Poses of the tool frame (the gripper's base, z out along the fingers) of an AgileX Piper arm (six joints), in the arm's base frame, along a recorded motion.
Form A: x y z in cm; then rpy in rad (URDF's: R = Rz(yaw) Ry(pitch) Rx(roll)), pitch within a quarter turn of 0, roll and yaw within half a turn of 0.
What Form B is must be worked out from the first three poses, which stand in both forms.
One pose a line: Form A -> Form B
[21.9 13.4 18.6 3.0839 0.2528 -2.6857] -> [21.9 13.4 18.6 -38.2 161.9 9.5]
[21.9 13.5 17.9 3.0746 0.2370 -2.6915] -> [21.9 13.5 17.9 -38.0 163.0 9.9]
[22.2 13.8 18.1 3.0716 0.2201 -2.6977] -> [22.2 13.8 18.1 -37.7 164.0 9.8]
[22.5 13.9 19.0 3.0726 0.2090 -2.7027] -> [22.5 13.9 19.0 -37.4 164.7 9.5]
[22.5 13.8 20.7 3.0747 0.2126 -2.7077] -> [22.5 13.8 20.7 -36.9 164.6 9.4]
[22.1 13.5 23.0 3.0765 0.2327 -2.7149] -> [22.1 13.5 23.0 -36.1 163.6 9.5]
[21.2 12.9 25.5 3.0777 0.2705 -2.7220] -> [21.2 12.9 25.5 -35.1 161.5 9.9]
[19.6 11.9 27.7 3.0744 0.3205 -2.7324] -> [19.6 11.9 27.7 -33.9 158.9 10.7]
